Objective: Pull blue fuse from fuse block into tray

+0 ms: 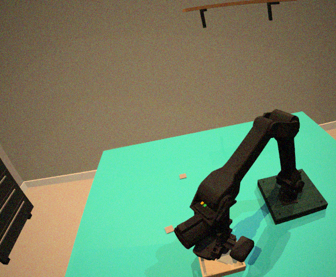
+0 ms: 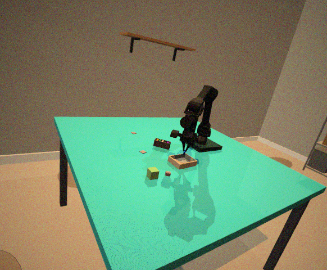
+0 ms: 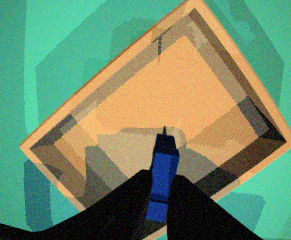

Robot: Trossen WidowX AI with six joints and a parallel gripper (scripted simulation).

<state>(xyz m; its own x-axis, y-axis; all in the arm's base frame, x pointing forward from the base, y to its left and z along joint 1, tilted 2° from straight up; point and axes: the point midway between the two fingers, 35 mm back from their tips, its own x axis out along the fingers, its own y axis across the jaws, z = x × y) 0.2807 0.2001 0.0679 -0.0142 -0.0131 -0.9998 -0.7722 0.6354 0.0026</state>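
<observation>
Now: the blue fuse 10 mm below my gripper tip. Also, from my gripper tip: small brown block 140 mm ahead, 90 mm to the left, 70 mm below; purple fuse 10 mm behind, 200 mm to the right, 50 mm below; wooden tray 70 mm below.
</observation>
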